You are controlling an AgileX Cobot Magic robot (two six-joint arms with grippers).
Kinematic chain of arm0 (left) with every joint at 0, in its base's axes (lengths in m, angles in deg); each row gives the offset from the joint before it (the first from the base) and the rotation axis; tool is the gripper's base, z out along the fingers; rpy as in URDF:
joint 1: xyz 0 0 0.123 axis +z
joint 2: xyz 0 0 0 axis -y
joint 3: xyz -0.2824 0 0.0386 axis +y
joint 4: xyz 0.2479 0 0.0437 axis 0.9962 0 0.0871
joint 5: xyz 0 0 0 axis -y
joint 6: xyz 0.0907 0 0.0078 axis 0.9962 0 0.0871
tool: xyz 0 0 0 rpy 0 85 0
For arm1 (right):
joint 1: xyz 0 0 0.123 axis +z
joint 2: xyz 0 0 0 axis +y
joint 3: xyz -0.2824 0 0.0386 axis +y
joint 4: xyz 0.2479 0 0.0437 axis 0.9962 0 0.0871
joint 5: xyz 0 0 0 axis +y
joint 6: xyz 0.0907 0 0.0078 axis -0.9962 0 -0.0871
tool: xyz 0 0 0 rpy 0 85 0
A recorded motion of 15 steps. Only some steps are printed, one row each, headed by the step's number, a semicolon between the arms.
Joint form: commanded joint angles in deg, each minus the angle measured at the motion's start. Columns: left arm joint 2, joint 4, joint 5, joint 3, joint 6, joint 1; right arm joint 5, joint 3, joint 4, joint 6, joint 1, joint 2.
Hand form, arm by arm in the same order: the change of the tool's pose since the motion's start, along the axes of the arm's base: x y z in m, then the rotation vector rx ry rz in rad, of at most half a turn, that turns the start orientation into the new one. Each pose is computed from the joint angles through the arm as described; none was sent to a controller.
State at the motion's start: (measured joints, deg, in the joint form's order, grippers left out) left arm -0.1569 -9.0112 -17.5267 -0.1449 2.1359 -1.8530; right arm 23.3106 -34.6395 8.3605 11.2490 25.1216 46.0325
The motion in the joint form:
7: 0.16 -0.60 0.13 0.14 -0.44 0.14; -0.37 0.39 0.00 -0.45 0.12 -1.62
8: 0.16 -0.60 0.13 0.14 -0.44 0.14; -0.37 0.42 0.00 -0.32 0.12 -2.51
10: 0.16 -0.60 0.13 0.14 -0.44 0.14; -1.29 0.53 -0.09 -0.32 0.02 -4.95
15: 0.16 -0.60 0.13 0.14 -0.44 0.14; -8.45 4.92 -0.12 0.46 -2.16 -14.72
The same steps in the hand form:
7: -0.0001 -0.0001 -0.0004 -0.0180 -0.0017 0.0035; -0.0048 -0.0020 0.0028 0.0178 -0.0219 -0.0026
8: -0.0001 -0.0001 -0.0004 -0.0180 -0.0017 0.0035; -0.0074 -0.0032 0.0050 0.0225 -0.0365 -0.0015
10: -0.0001 -0.0001 -0.0004 -0.0180 -0.0017 0.0035; -0.0138 -0.0068 0.0121 0.0450 -0.0884 -0.0053
15: -0.0001 -0.0001 -0.0004 -0.0180 -0.0017 0.0035; -0.0384 -0.0250 0.0195 0.1200 -0.2940 -0.0559

